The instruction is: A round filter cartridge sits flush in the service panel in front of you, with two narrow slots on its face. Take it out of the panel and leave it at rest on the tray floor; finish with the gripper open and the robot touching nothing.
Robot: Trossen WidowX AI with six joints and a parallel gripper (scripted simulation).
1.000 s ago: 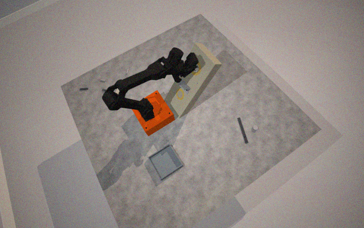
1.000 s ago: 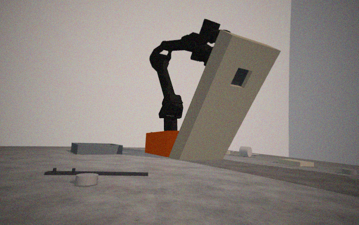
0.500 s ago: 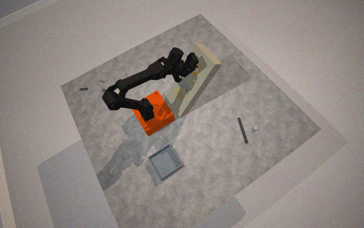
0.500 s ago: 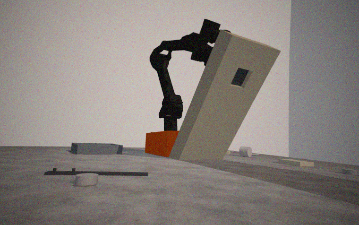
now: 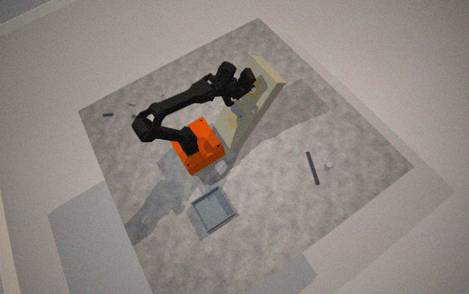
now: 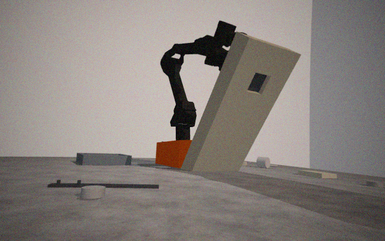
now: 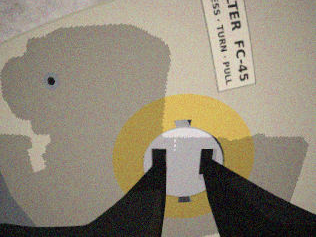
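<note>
Right now the white round filter cartridge is 1 cm below my gripper tip and 1 cm ahead of it.
</note>
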